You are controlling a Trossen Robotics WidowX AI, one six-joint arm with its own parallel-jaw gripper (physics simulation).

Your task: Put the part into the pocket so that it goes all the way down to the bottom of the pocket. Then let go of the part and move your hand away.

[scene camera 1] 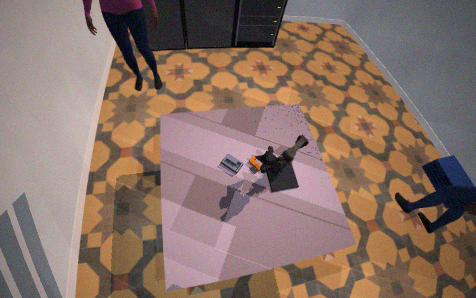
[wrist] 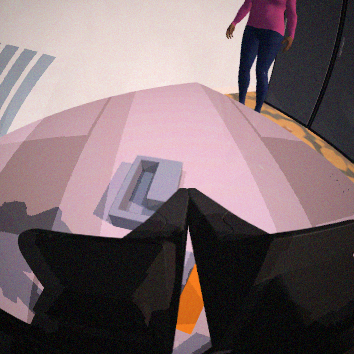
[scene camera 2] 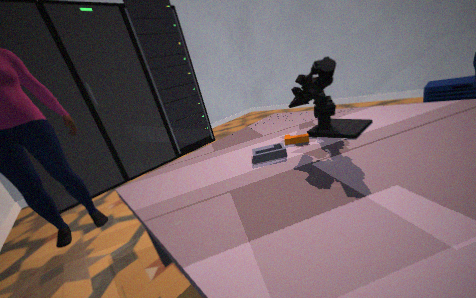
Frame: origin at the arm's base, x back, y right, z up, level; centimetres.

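Seen in the pictures: gripper, between the fingertips: (scene camera 1: 255, 156) (wrist: 186, 195) (scene camera 2: 289, 107); arm's base, origin of its link: (scene camera 2: 324, 127).
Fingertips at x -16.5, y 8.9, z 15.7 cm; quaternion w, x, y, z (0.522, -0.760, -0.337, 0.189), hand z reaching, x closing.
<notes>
Pixels of each thing's middle, then the offset from my fingertips to it. Level surfaces: height alone.
- orange part, middle of its body: (wrist: 205, 294) (scene camera 2: 296, 138) (scene camera 1: 256, 163) dx +5.0, dy +1.1, dz -16.5 cm
- grey block, middle of its body: (wrist: 149, 191) (scene camera 2: 268, 152) (scene camera 1: 232, 163) dx -12.7, dy +7.0, dz -16.2 cm
- pink table, height of its surface: dz -18.0 cm
The orange part (scene camera 1: 255, 163) (scene camera 2: 297, 139) (wrist: 191, 305) lies on the table, between the grey block and the arm's base. It is outside the pocket. In the wrist view a piece of it shows through the gap behind the fingertips, and the fingers hide the rest. The grey block (scene camera 1: 232, 165) (scene camera 2: 270, 157) (wrist: 167, 185) sits on the table with its L-shaped pocket facing up; no part shows inside the pocket in the wrist view. My gripper (scene camera 1: 258, 156) (scene camera 2: 291, 106) (wrist: 186, 195) is shut with its fingertips together and empty, raised above the table and apart from the part.
The arm's black base plate (scene camera 1: 283, 180) (scene camera 2: 347, 128) stands beside the orange part, on the side away from the block. The arm's shadow falls on the pink table (scene camera 1: 200, 265) (scene camera 2: 300, 270) (wrist: 165, 120). A person in a pink top (scene camera 1: 121, 5) (scene camera 2: 17, 97) (wrist: 272, 17) stands beyond the table.
</notes>
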